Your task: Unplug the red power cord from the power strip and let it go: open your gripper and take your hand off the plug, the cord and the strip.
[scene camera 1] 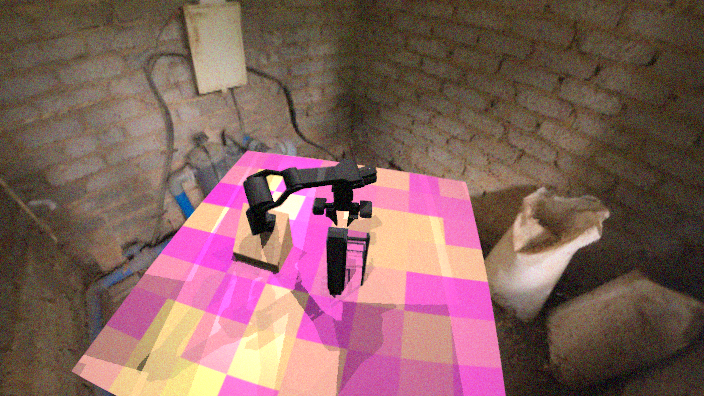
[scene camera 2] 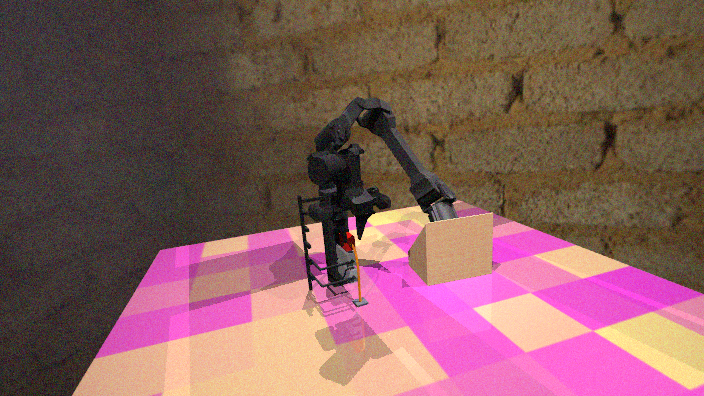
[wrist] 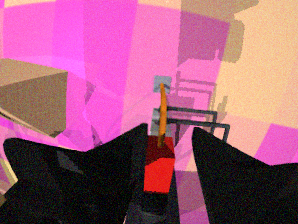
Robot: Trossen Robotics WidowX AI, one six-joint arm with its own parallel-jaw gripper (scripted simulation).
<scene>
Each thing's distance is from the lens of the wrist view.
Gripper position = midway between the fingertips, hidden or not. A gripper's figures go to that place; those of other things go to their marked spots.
gripper (wrist: 170, 130): 0.10 m
plug (wrist: 159, 161): 0.12 m
</scene>
